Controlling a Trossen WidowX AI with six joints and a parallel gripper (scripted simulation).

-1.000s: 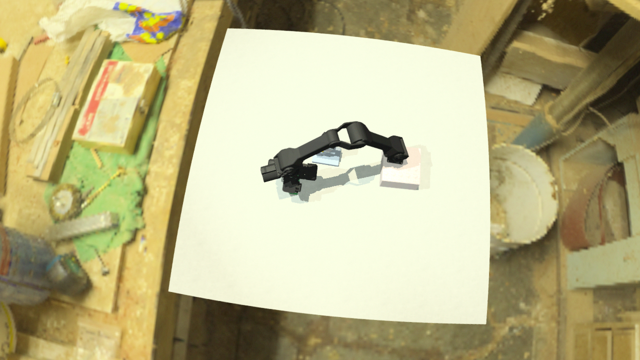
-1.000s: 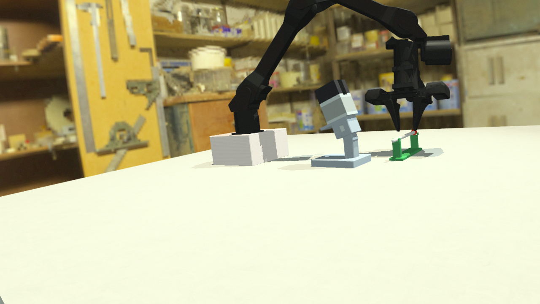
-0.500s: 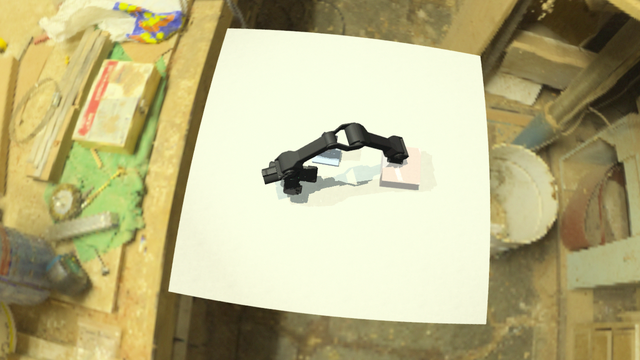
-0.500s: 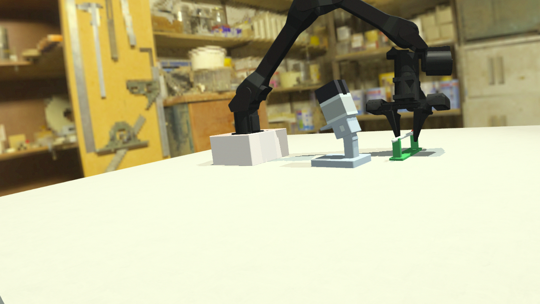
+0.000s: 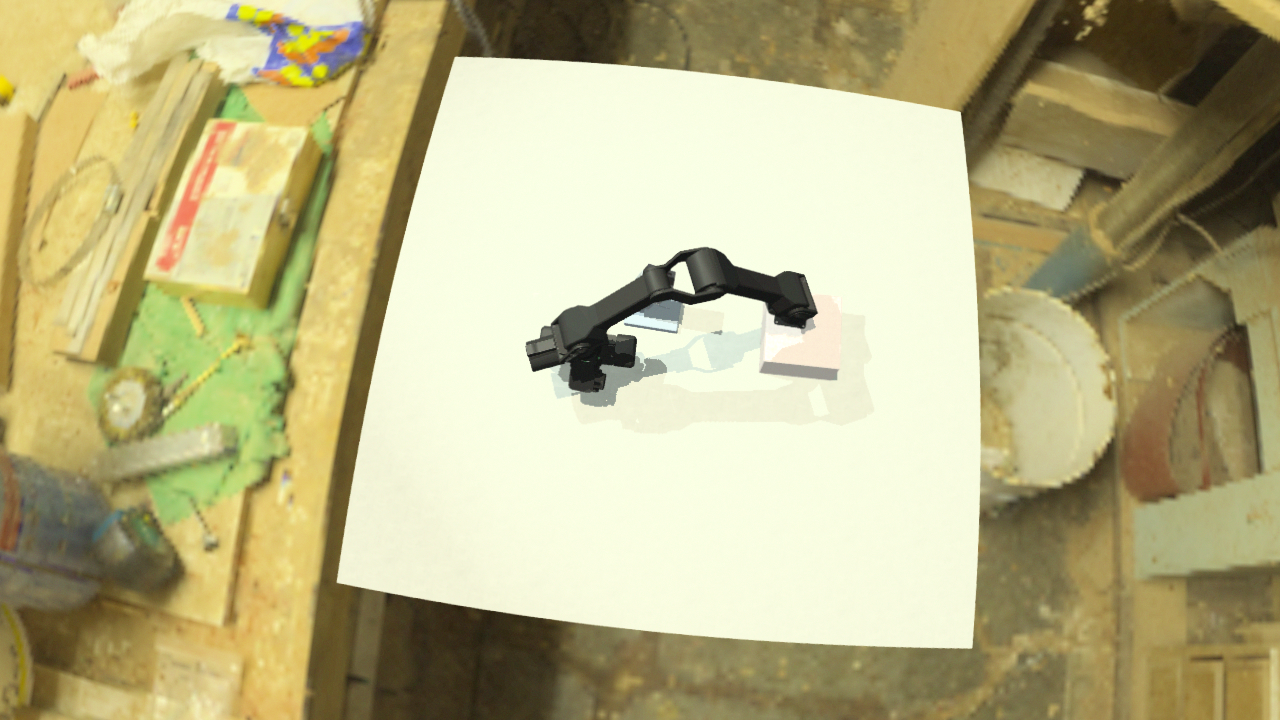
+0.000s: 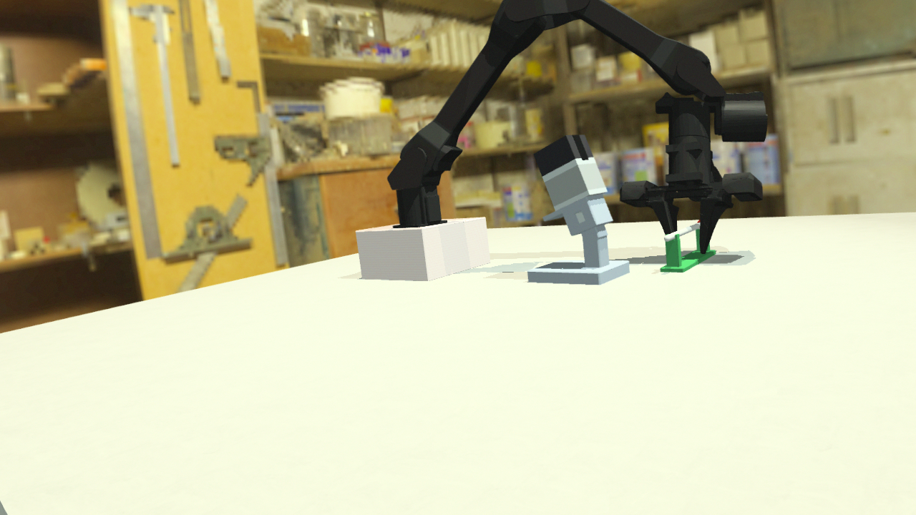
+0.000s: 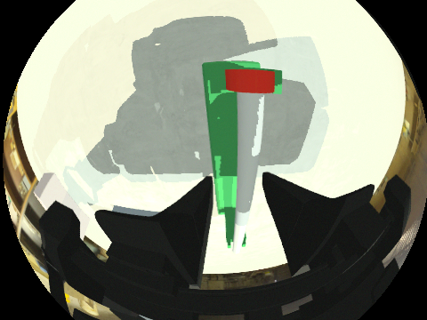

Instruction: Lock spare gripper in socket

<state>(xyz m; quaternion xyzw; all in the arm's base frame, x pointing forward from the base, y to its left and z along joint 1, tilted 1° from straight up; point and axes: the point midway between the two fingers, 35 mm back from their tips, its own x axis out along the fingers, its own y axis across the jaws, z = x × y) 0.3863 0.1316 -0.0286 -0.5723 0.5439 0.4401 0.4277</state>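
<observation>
The green cradle lies 1 cm to the left of my gripper tip and 1 cm above it. From my gripper tip the other things lie so: spare gripper: 11 cm to the right, 11 cm above, 10 cm behind; then grey mount: 11 cm to the right, 10 cm behind, 4 cm above.
</observation>
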